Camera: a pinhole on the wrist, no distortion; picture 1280 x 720 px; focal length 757.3 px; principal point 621.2 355.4 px. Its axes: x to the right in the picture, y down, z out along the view. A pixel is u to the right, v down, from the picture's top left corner.
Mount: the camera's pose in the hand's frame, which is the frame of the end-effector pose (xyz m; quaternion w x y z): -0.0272 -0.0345 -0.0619 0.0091 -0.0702 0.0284 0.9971
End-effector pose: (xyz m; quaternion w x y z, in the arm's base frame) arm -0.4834 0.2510 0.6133 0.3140 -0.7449 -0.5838 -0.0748
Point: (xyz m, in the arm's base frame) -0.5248 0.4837 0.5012
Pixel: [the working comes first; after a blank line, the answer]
In the camera's frame: -0.1915 0.0017 0.2665

77 360
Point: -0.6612 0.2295 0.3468
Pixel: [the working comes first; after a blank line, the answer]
In the camera's frame: 0.1274 0.0452 0.3254

918 461
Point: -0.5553 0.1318 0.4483
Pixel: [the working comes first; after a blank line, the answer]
In the camera's frame: 0.1505 -0.0339 0.1696

outside the picture
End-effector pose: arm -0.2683 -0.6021 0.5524 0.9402 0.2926 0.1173 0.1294
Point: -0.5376 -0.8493 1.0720
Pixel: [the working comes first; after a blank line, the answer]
In the camera's frame: 0.3029 -0.1487 0.5844

1014 163
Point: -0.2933 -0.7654 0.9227
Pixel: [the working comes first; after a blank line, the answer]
In the camera's frame: 0.0403 -0.0974 0.4523

689 192
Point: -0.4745 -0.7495 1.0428
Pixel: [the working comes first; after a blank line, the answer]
In the camera's frame: 0.2179 -0.2052 0.5183

940 56
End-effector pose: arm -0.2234 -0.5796 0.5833 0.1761 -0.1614 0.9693 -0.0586
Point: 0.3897 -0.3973 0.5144
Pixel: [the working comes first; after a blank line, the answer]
In the camera's frame: 0.5022 -0.0076 0.4123

outside the picture
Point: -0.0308 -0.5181 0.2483
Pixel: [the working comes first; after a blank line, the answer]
In the camera's frame: -0.0051 -0.0674 0.4479

613 241
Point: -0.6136 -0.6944 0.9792
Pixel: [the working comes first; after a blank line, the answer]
In the camera's frame: -0.2191 -0.0037 -0.4768

behind the camera
